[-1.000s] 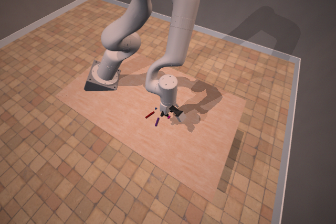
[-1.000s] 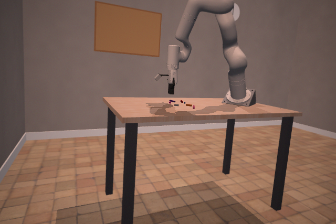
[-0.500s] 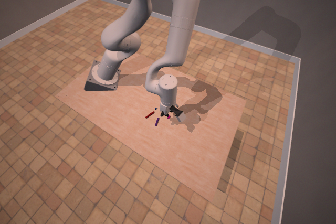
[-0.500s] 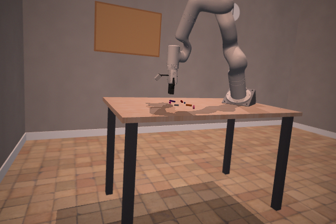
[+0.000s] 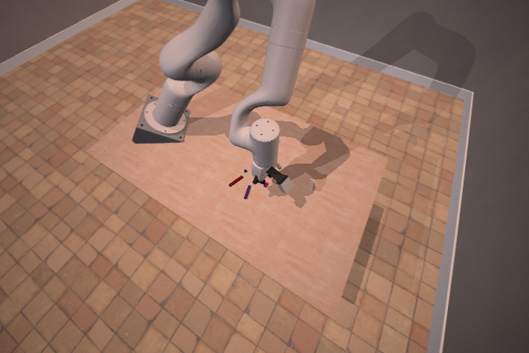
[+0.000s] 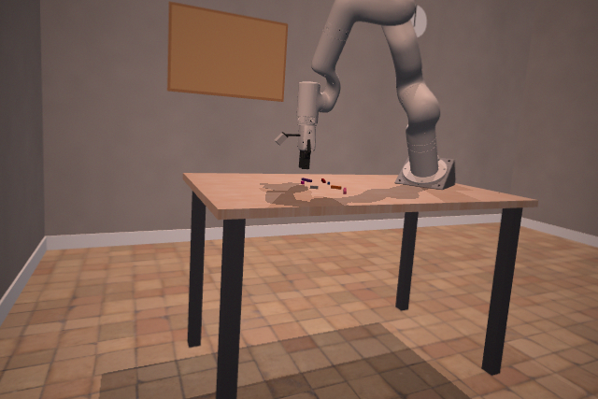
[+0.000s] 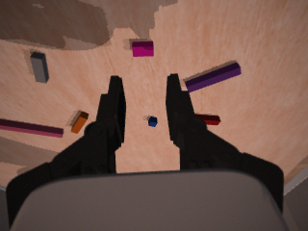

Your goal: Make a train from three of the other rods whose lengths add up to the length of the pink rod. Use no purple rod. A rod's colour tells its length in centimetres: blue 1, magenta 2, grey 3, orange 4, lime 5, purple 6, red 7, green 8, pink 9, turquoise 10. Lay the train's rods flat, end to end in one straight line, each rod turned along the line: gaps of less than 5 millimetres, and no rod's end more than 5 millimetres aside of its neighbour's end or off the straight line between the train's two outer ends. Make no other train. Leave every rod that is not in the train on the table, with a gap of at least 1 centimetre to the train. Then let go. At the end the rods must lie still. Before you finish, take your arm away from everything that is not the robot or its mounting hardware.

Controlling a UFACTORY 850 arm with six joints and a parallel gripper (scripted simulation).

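Right now the magenta rod is 80 mm below my hand. Also, from my hand: blue rod: 110 mm behind, 80 mm below, 10 mm to the right; grey rod: 110 mm to the left, 80 mm below, 10 mm behind; purple rod: 80 mm to the right, 80 mm below, 40 mm behind.
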